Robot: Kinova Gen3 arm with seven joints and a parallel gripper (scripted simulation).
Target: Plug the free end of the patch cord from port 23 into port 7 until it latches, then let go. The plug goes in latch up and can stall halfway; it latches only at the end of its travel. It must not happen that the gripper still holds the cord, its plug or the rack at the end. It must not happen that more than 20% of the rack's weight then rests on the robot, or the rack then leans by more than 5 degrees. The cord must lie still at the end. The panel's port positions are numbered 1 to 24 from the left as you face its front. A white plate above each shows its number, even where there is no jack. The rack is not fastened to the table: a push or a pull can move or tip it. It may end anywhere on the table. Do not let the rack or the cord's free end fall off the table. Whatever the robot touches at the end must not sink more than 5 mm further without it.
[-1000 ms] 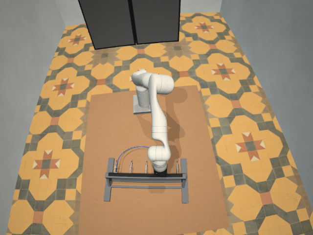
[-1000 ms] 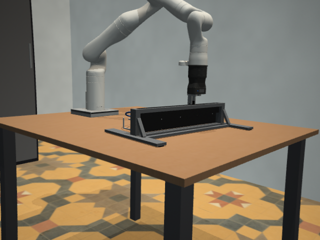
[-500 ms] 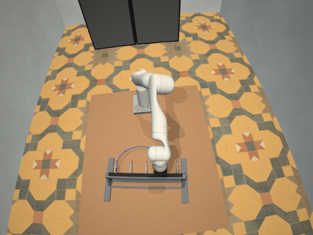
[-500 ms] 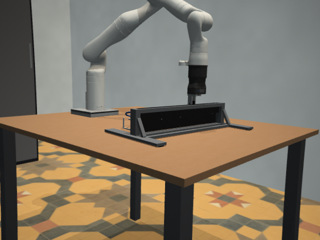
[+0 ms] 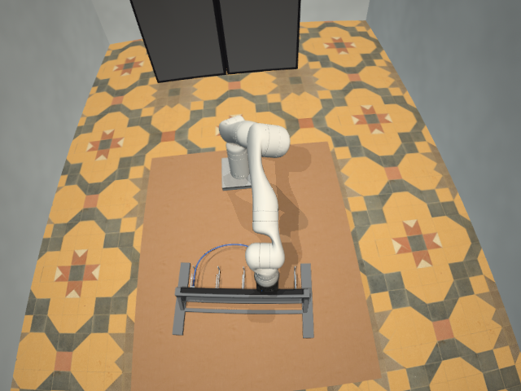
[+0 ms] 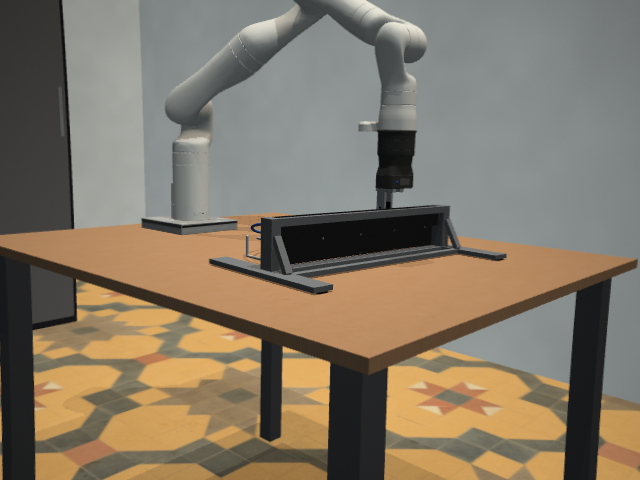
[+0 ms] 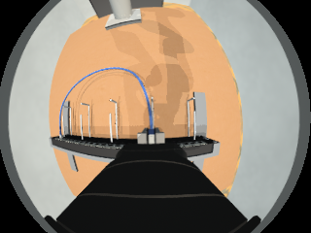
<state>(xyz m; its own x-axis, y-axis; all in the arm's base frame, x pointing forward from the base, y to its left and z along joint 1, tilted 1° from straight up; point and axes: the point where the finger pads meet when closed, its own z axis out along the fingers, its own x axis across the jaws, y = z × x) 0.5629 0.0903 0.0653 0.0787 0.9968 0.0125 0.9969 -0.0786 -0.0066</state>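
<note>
My gripper is now 1 cm short of the patch cord plug and 1 cm above it.
</note>
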